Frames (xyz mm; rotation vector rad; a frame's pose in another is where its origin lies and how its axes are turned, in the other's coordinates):
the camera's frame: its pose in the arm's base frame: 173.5 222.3 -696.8 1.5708 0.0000 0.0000
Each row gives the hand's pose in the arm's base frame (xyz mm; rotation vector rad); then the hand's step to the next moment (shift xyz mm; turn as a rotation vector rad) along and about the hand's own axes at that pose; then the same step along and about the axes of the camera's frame.
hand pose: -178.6 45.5 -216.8 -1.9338 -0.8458 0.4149
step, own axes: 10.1 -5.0 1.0 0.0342 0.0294 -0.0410
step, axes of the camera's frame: 4.6 4.5 -9.3 0.0599 -0.0034 0.0109
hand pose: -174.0 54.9 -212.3 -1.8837 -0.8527 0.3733
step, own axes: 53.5 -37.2 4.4 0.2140 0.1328 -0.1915
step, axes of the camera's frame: 20.4 36.7 -50.0 0.3161 -0.0058 0.0115
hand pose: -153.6 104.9 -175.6 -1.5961 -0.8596 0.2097
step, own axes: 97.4 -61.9 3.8 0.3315 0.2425 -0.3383
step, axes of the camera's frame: 41.5 87.9 -62.4 0.5288 -0.0328 0.0493
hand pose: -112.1 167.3 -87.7 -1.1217 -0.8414 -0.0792
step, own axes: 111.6 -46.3 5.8 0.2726 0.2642 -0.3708
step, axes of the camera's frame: 53.6 106.3 -21.5 0.5156 -0.0917 0.0860
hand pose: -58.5 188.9 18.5 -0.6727 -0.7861 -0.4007
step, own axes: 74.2 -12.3 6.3 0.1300 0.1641 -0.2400
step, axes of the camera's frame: 38.0 64.3 10.9 0.2997 -0.0917 0.0567
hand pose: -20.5 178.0 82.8 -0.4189 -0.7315 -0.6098
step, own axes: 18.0 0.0 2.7 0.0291 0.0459 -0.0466
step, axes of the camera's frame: 9.2 14.8 5.1 0.0695 -0.0170 0.0019
